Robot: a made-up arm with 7 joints.
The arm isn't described. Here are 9 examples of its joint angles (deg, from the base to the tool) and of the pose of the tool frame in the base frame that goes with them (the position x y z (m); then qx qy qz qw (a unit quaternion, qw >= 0)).
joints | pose
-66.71 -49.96 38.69 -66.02 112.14 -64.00 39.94 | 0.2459 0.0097 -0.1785 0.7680 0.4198 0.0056 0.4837
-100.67 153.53 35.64 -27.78 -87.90 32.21 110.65 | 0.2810 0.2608 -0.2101 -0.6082 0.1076 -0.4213 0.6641
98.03 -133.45 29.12 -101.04 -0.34 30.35 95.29 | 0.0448 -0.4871 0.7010 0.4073 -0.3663 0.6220 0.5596
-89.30 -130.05 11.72 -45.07 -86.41 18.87 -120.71 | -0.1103 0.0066 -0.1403 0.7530 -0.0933 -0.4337 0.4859
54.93 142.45 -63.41 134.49 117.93 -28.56 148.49 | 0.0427 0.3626 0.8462 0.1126 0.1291 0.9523 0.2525
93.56 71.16 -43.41 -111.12 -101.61 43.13 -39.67 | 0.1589 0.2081 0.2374 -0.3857 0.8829 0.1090 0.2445
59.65 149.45 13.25 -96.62 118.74 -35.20 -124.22 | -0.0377 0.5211 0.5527 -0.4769 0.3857 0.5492 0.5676
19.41 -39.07 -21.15 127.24 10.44 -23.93 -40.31 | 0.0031 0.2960 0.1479 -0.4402 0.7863 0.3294 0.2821
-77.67 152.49 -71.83 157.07 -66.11 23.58 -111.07 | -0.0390 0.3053 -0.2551 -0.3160 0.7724 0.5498 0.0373
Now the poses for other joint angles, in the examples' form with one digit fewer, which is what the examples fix.
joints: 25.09 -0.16 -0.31 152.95 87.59 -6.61 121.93
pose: 0.045 0.213 -0.060 0.147 0.970 -0.036 0.191
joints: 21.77 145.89 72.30 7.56 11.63 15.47 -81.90
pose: 0.218 0.248 0.360 0.863 0.345 0.091 0.358
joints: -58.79 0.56 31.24 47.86 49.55 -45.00 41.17
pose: 0.132 0.354 0.108 -0.531 0.075 0.091 0.839
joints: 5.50 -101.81 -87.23 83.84 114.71 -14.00 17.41
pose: -0.207 0.338 0.401 0.182 -0.772 -0.150 0.590
